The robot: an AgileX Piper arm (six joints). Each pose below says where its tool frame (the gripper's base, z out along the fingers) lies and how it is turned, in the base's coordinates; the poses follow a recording.
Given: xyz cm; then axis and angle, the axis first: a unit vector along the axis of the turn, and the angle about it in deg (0 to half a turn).
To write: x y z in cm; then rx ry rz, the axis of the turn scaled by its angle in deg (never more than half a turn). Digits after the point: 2 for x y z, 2 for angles.
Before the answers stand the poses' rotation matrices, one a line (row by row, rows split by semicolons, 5 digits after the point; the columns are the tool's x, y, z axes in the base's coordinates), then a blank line. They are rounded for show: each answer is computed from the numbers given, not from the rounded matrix.
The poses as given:
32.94, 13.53, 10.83, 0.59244, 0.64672, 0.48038, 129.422
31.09, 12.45, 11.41, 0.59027, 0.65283, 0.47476, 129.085
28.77, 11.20, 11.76, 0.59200, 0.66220, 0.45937, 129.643
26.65, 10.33, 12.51, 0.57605, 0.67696, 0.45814, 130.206
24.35, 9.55, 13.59, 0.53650, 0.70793, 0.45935, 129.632
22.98, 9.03, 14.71, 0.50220, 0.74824, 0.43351, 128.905
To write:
-0.06116 0.25536 0.96491; 0.99754 0.04882 0.05030; -0.03426 0.96561 -0.25772
-0.06239 0.25978 0.96365; 0.99681 0.06441 0.04717; -0.04982 0.96352 -0.26297
-0.06394 0.28841 0.95537; 0.99587 0.08028 0.04241; -0.06447 0.95414 -0.29235
-0.09949 0.29180 0.95129; 0.99159 0.10857 0.07041; -0.08274 0.95030 -0.30015
-0.16643 0.26829 0.94885; 0.97584 0.18298 0.11942; -0.14158 0.94580 -0.29226
-0.21743 0.27441 0.93671; 0.94911 0.28344 0.13728; -0.22784 0.91889 -0.32207

32.94, 13.53, 10.83, 76.67, 83.70, 62.17
31.09, 12.45, 11.41, 76.19, 84.27, 61.28
28.77, 11.20, 11.76, 76.75, 85.85, 59.55
26.65, 10.33, 12.51, 75.01, 88.14, 59.65
24.35, 9.55, 13.59, 69.55, 91.77, 59.55
22.98, 9.03, 14.71, 64.74, 96.45, 55.88

